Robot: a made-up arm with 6 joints.
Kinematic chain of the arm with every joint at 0, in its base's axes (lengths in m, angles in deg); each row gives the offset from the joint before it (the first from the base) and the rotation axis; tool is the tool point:
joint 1: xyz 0 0 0.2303 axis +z
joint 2: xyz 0 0 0 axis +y
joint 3: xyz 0 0 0.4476 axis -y
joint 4: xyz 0 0 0 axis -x
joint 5: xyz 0.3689 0 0 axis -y
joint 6: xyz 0 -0.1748 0 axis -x
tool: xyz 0 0 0
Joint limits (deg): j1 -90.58..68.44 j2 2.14..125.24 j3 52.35..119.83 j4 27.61..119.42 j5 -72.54..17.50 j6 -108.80..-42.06
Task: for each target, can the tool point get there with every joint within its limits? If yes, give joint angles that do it. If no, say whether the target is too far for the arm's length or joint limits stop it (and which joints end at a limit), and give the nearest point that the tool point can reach.
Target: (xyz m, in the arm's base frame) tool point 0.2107 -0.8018 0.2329
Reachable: yes | joints -67.74 101.30 94.21 51.53 -62.47 -62.59
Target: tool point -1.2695 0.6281 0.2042
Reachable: no: too far | nearest point -0.2774 0.1372 0.9230 | short by 1.320 m
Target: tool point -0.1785 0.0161 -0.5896
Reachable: no: joint limits stop it (at a limit: joint 1, joint 2, joint 3, joint 4) | nearest point -0.1605 -0.5499 -0.3567 | short by 0.612 m
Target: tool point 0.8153 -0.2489 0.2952
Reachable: yes | joints -19.11 86.95 67.76 100.45 -32.09 -54.89
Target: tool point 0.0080 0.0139 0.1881
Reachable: no: joint limits stop it (at a limit: joint 2, joint 3) | nearest point 0.3738 0.6494 0.1113 | short by 0.737 m
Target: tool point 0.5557 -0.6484 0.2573
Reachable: yes | joints -50.32 91.25 71.14 94.48 2.70 -70.45
